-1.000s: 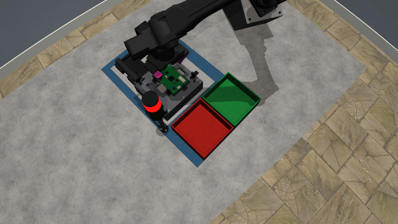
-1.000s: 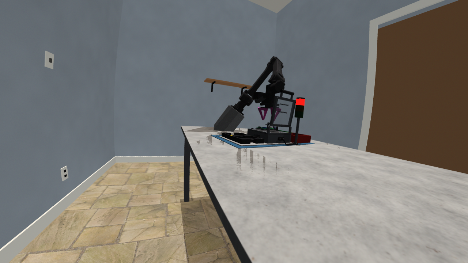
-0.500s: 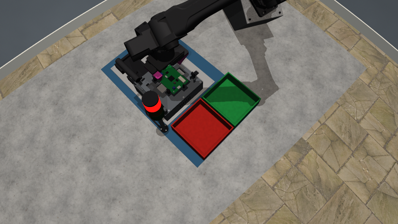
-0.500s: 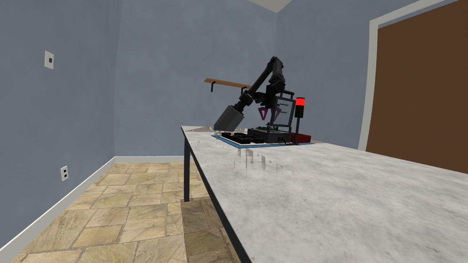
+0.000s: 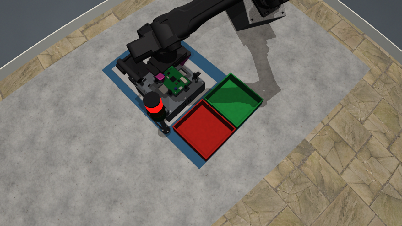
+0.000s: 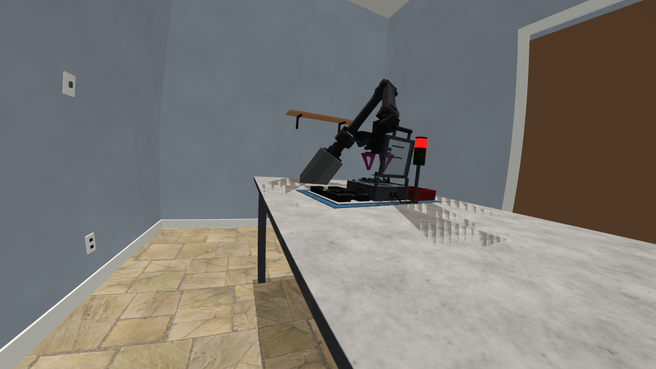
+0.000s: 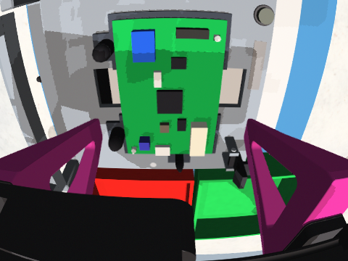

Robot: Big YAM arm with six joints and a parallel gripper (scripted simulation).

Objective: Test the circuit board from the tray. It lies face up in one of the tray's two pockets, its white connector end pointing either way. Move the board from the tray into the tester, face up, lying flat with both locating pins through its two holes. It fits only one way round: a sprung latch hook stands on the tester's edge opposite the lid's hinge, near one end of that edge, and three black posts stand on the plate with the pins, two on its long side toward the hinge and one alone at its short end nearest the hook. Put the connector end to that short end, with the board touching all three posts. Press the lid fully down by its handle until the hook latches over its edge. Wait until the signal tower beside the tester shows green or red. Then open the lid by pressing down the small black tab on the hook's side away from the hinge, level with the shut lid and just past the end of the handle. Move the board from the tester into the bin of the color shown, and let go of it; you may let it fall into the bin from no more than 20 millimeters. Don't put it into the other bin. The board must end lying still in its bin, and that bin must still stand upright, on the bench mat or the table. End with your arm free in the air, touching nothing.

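The green circuit board is 4 cm below my hand. The rest, counted from my hand: clear lid (11 cm ahead, 2 cm to the left, 7 cm above); then tester plate (1 cm ahead, 1 cm to the left, 5 cm below); then latch hook (7 cm behind, 4 cm to the left, 3 cm below).
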